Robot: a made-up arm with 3 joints. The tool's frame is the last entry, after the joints.
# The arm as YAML. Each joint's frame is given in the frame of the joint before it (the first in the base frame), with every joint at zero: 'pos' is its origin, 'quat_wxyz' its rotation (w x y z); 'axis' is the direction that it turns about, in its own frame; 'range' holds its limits. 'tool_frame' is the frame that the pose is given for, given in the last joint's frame.
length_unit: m
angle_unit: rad
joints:
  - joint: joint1
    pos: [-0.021, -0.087, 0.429]
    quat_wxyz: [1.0, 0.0, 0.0, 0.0]
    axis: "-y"
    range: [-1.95, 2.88]
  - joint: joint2
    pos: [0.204, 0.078, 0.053]
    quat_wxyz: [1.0, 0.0, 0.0, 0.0]
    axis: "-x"
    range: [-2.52, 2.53]
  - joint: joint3
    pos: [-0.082, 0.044, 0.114]
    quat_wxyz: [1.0, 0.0, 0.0, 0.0]
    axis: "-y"
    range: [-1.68, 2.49]
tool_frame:
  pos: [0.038, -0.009, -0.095]
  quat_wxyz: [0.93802, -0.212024, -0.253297, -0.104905]
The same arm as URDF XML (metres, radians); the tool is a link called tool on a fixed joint. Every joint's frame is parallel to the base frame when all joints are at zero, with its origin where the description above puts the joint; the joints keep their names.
<robot name="arm">
<joint name="tool_joint" type="fixed"><parent link="link3"/><child link="tool"/><origin xyz="0.038 -0.009 -0.095" rpy="-0.4152 -0.5465 -0.1048"/></joint>
<joint name="joint3" type="revolute"><parent link="link2"/><child link="link3"/><origin xyz="-0.082 0.044 0.114" rpy="0 0 0"/><axis xyz="0 -1 0"/><limit lower="-1.68" upper="2.49"/></joint>
<joint name="joint2" type="revolute"><parent link="link1"/><child link="link2"/><origin xyz="0.204 0.078 0.053" rpy="0 0 0"/><axis xyz="-1 0 0"/><limit lower="-2.52" upper="2.53"/></joint>
<joint name="joint1" type="revolute"><parent link="base"/><child link="link1"/><origin xyz="-0.021 -0.087 0.429" rpy="0 0 0"/><axis xyz="0 -1 0"/><limit lower="-1.95" upper="2.88"/></joint>
<link name="base"/>
<link name="link1"/>
<link name="link2"/>
<link name="link3"/>
<link name="tool"/>
</robot>

